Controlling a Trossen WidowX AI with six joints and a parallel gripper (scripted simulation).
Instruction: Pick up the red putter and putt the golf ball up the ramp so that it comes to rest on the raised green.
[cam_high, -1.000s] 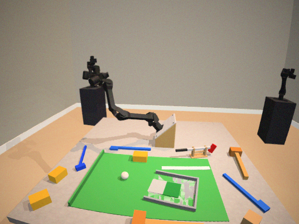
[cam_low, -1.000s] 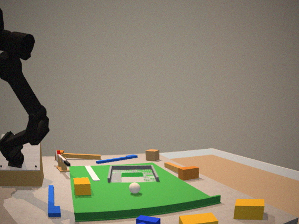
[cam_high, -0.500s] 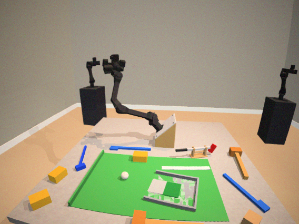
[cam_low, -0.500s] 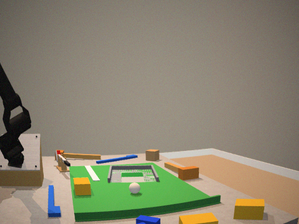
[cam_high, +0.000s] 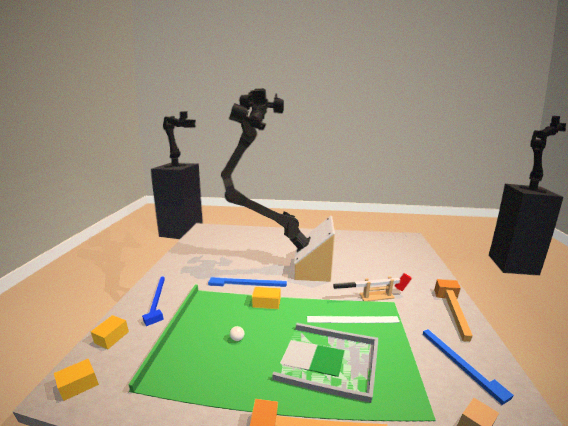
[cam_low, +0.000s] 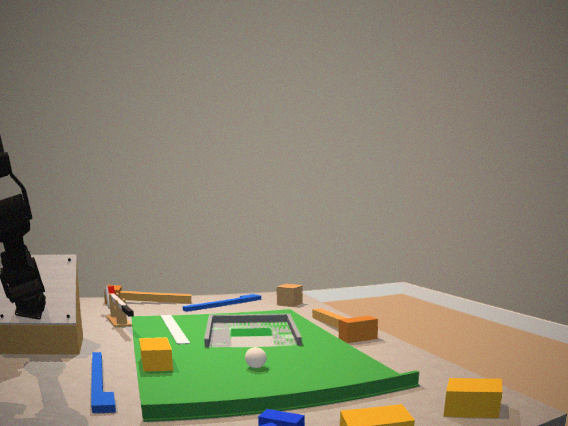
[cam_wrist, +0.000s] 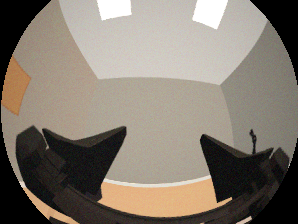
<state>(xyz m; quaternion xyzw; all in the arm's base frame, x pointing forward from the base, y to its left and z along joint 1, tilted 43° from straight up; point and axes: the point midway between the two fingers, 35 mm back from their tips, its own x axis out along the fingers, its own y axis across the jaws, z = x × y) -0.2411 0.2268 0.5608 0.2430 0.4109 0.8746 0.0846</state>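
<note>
My gripper tip is now 71 cm above the white strip, 52 cm short of it and 44 cm to the right of it. The rest, counted from my gripper tip: white golf ball 69 cm below, 69 cm ahead, 10 cm to the left; blue putter 70 cm below, 59 cm ahead, 24 cm to the right.
</note>
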